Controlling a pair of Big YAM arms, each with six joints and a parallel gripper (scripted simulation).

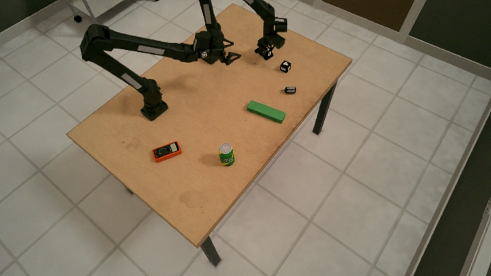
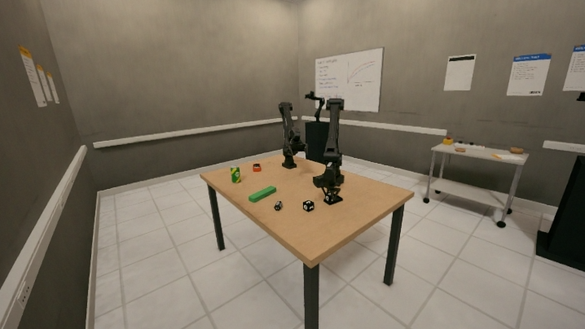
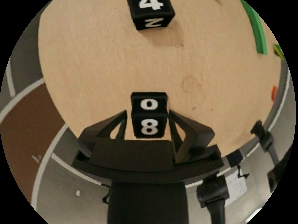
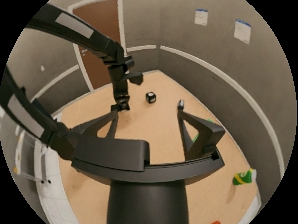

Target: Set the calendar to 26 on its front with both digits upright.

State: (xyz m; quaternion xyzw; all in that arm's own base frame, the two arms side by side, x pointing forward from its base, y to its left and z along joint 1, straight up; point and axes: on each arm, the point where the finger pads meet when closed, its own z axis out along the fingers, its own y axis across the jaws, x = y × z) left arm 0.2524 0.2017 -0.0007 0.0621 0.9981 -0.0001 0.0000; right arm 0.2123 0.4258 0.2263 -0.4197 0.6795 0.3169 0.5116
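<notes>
Right now the black calendar cube is 14 cm ahead of my left hand, 3 cm to the right of it and 1 cm below it.
</notes>
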